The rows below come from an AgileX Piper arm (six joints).
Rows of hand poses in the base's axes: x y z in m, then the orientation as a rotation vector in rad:
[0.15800, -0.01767, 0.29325, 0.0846, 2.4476, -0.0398]
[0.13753, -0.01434, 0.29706, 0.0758, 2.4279, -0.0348]
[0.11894, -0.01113, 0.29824, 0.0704, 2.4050, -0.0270]
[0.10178, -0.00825, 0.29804, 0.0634, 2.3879, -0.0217]
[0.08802, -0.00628, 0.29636, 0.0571, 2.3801, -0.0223]
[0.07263, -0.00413, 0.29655, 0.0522, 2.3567, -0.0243]
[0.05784, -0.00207, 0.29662, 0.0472, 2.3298, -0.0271]
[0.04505, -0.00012, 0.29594, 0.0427, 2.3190, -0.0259]
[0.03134, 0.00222, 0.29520, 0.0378, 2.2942, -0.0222]
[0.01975, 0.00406, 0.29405, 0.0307, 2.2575, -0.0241]
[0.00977, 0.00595, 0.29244, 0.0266, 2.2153, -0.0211]
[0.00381, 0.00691, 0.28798, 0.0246, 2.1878, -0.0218]
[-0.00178, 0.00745, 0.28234, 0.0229, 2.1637, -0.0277]
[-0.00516, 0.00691, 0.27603, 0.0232, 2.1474, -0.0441]
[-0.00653, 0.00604, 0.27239, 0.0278, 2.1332, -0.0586]
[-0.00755, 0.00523, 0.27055, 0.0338, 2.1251, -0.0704]
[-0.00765, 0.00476, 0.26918, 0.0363, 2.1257, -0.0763]
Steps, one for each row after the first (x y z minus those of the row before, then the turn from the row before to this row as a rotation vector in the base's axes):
[-0.02047, 0.00333, 0.00381, 0.0006, -0.0200, 0.0074]
[-0.01859, 0.00321, 0.00118, 0.0034, -0.0232, 0.0058]
[-0.01716, 0.00288, -0.00020, 0.0014, -0.0173, 0.0063]
[-0.01376, 0.00197, -0.00168, -0.0024, -0.0079, 0.0043]
[-0.01539, 0.00215, 0.00019, -0.0034, -0.0234, 0.0027]
[-0.01479, 0.00206, 0.00007, -0.0042, -0.0269, 0.0026]
[-0.01279, 0.00195, -0.00068, -0.0008, -0.0108, 0.0036]
[-0.01371, 0.00234, -0.00074, 0.0006, -0.0249, 0.0046]
[-0.01159, 0.00184, -0.00115, -0.0044, -0.0367, 0.0044]
[-0.00998, 0.00189, -0.00161, 0.0001, -0.0422, 0.0039]
[-0.00596, 0.00096, -0.00446, -0.0016, -0.0275, 0.0011]
[-0.00559, 0.00054, -0.00564, -0.0053, -0.0240, -0.0010]
[-0.00338, -0.00054, -0.00631, -0.0120, -0.0160, -0.0065]
[-0.00137, -0.00087, -0.00364, -0.0090, -0.0139, -0.0089]
[-0.00102, -0.00081, -0.00184, -0.0063, -0.0078, -0.0089]
[-0.00010, -0.00047, -0.00137, -0.0032, 0.0008, -0.0042]

